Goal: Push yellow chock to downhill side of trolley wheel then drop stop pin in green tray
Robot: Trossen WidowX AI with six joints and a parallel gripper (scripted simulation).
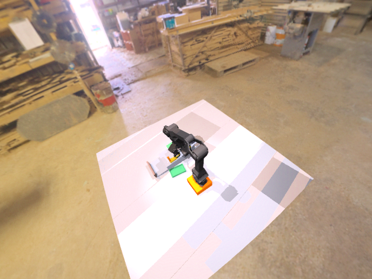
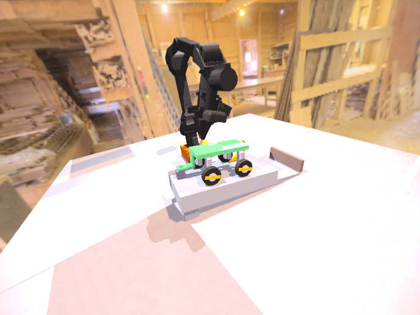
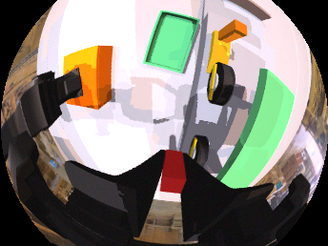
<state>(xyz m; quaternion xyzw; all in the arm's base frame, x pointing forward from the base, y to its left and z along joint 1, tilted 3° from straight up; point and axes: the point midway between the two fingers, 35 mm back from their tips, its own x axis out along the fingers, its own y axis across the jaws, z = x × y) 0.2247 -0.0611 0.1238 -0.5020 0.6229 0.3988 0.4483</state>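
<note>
Right now my gripper tip is 120 mm to the right of the green tray and 160 mm above it. Round my gripper tip: trolley (100 mm ahead, 10 mm to the right, 40 mm below); then yellow chock (60 mm ahead, 100 mm to the left, 70 mm below); then red-headed stop pin (right at my gripper tip).
</note>
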